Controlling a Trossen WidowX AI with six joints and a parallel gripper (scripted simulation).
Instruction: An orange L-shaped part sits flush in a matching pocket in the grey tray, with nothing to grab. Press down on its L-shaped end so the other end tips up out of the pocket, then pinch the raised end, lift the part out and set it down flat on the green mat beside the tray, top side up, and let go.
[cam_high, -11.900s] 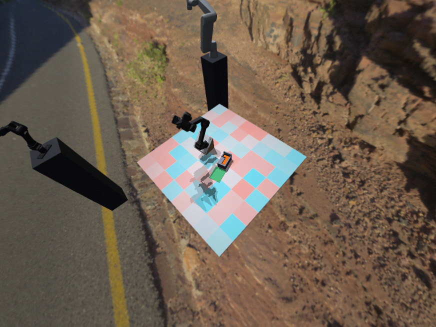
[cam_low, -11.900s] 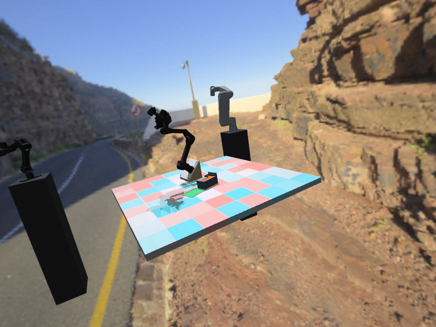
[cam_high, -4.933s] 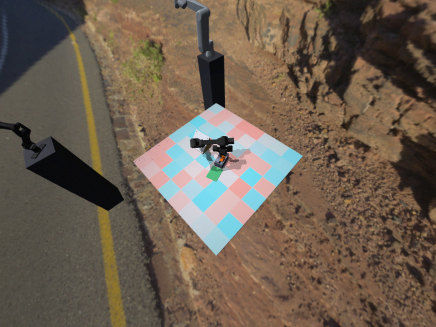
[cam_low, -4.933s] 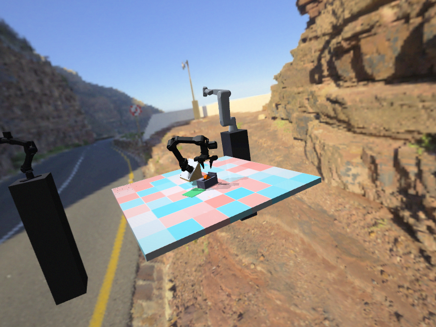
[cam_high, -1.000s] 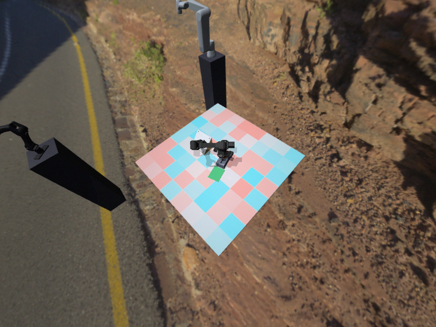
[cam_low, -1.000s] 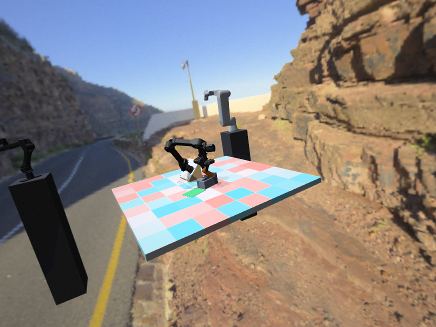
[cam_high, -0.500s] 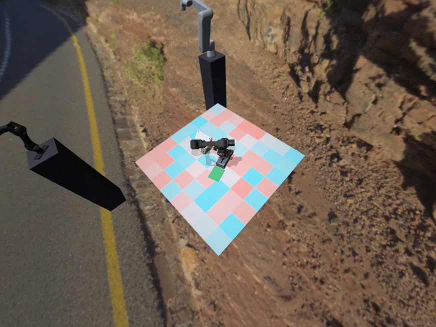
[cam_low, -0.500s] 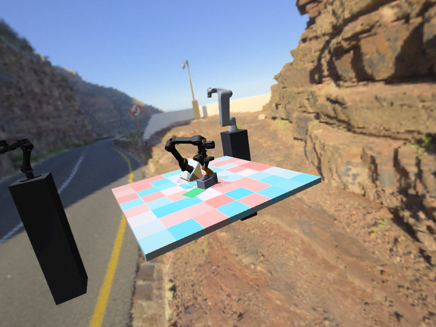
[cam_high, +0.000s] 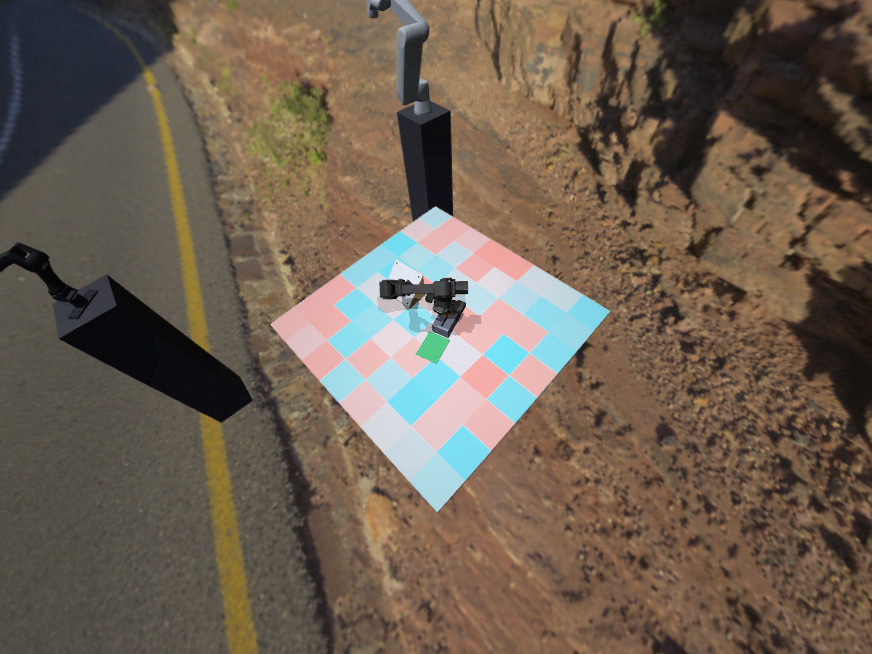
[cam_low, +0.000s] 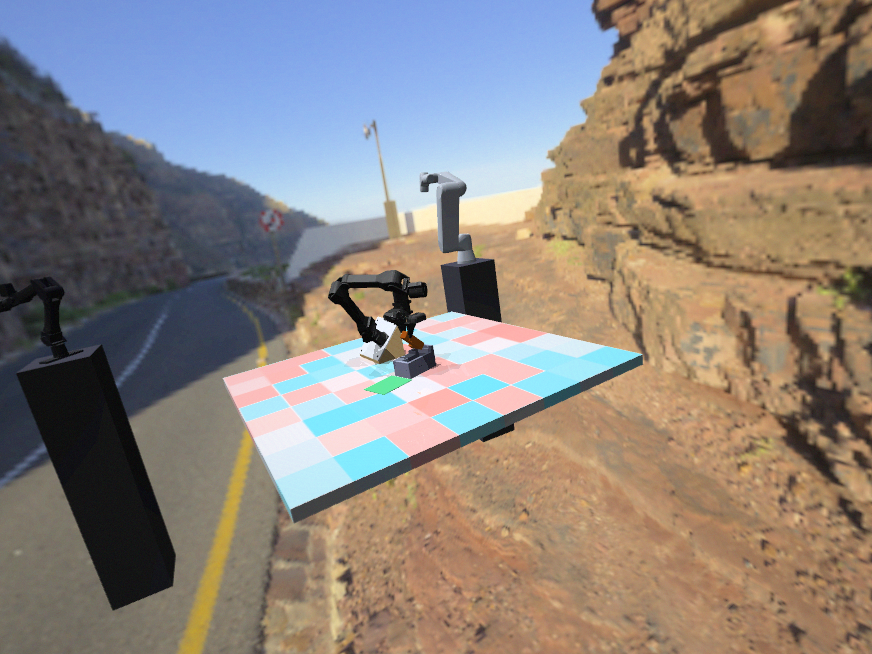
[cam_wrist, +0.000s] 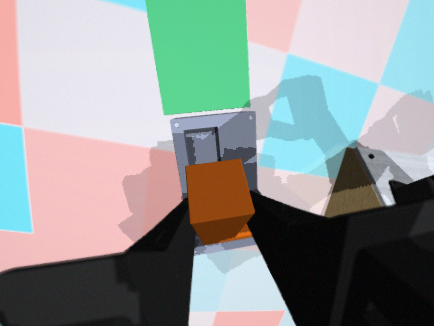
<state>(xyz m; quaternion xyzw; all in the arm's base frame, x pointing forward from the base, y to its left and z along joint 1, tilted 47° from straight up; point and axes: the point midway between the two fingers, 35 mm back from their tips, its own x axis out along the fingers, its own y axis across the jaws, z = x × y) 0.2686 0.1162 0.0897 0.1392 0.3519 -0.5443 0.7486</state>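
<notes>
My gripper tip is now 40 mm short of the green mat, 120 mm to the left of it and 170 mm above it. Round my gripper tip: orange L-shaped part: 30 mm behind, 30 mm to the left, 30 mm below.
</notes>
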